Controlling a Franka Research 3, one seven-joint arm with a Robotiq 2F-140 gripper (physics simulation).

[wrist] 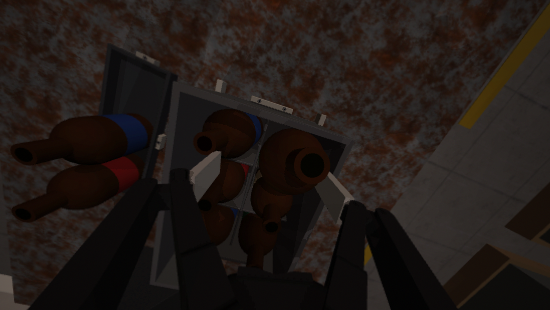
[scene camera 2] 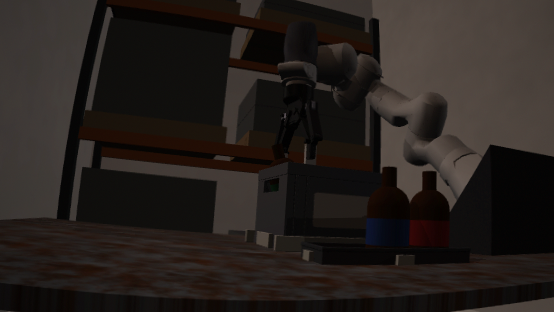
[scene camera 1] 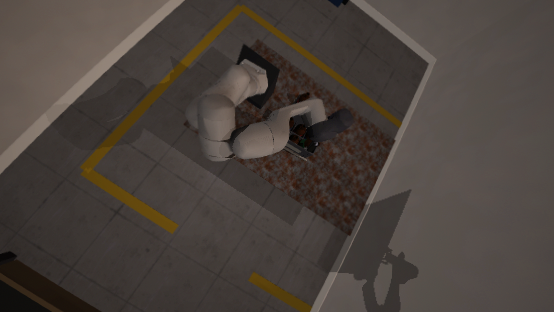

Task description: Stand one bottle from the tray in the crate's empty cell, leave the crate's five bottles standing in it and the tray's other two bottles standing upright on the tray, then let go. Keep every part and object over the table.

Scene:
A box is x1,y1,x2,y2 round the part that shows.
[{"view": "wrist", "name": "gripper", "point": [269,169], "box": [27,151,457,309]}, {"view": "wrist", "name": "red-labelled bottle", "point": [80,187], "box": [11,153,144,222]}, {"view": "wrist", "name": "green-labelled brown bottle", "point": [291,161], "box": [258,128,329,194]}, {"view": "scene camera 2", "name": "red-labelled bottle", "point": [429,209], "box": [409,171,449,247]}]

